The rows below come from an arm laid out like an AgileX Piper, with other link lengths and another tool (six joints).
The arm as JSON. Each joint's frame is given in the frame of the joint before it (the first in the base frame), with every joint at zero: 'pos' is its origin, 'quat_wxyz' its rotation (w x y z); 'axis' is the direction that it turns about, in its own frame. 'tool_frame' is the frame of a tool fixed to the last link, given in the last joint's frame.
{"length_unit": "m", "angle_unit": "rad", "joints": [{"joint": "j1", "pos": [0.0, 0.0, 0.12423], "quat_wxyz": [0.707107, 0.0, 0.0, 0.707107], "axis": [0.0, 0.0, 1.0]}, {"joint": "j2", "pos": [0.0, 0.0, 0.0], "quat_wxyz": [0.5, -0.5, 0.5, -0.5], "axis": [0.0, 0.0, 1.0]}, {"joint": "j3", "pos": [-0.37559, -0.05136, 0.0], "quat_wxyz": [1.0, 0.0, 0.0, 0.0], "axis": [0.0, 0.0, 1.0]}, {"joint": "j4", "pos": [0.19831, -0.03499, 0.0], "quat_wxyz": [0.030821, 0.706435, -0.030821, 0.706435], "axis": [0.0, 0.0, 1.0]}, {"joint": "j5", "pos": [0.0, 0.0, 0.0], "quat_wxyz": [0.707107, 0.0, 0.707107, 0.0], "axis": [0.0, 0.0, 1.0]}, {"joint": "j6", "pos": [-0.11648, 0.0, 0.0], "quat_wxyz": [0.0, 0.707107, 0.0, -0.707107], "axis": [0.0, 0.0, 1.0]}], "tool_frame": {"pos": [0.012, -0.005, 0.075], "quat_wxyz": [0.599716, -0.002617, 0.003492, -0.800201]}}
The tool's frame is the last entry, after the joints.
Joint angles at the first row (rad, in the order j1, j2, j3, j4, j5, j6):
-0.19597 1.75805 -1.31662 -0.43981 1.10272 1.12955
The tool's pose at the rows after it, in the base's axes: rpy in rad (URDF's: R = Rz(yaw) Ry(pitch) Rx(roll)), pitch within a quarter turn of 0, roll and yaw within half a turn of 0; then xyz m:
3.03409 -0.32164 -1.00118 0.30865 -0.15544 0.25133
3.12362 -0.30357 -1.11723 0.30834 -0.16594 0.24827
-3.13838 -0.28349 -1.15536 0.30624 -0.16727 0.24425
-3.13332 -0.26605 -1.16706 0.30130 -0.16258 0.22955
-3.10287 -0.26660 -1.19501 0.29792 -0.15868 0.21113
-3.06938 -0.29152 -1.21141 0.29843 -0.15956 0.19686
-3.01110 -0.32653 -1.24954 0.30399 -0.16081 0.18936
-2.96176 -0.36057 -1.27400 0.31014 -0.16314 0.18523
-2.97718 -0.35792 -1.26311 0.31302 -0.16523 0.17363
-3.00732 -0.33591 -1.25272 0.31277 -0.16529 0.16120
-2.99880 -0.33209 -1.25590 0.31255 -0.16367 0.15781
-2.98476 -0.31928 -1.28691 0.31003 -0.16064 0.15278
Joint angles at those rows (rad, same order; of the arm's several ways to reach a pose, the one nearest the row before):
-0.27952 1.75805 -1.31579 -0.32893 1.06037 1.16158
-0.34657 1.75805 -1.31580 -0.25555 1.01600 1.16990
-0.36625 1.76009 -1.30557 -0.22721 1.00445 1.17501
-0.36625 1.76074 -1.23496 -0.22016 0.94421 1.19565
-0.36824 1.76074 -1.13651 -0.22097 0.82837 1.23785
-0.37147 1.76540 -1.05644 -0.24788 0.70682 1.28190
-0.37149 1.76760 -1.00126 -0.28321 0.59147 1.35141
-0.37149 1.77129 -0.96389 -0.33190 0.49874 1.41668
-0.37147 1.80210 -0.95037 -0.36222 0.46944 1.44099
-0.37147 1.83395 -0.94362 -0.36580 0.46707 1.44421
-0.37148 1.83694 -0.92785 -0.36578 0.44401 1.45066
-0.37149 1.83953 -0.90282 -0.36578 0.41743 1.48582

